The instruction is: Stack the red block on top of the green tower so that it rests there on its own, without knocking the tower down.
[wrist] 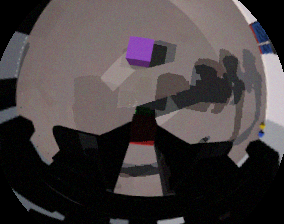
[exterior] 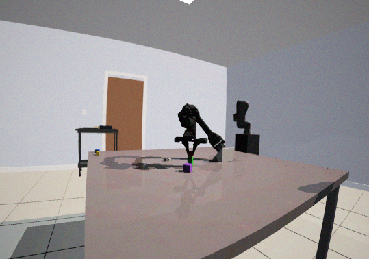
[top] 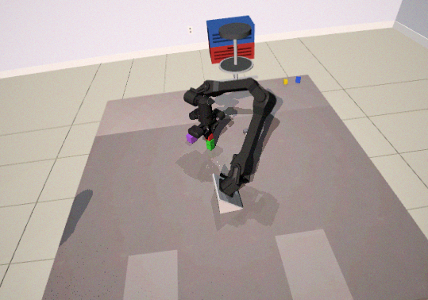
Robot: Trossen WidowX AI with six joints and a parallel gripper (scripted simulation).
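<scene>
Now: gripper tip 90 mm to the right of the purple block, 60 mm short of it and 50 mm above it. Round my gripper tip: red block 10 mm above; then blue block 550 mm to the right, 530 mm ahead, 50 mm below; then yellow block 530 mm ahead, 470 mm to the right, 60 mm below.
</scene>
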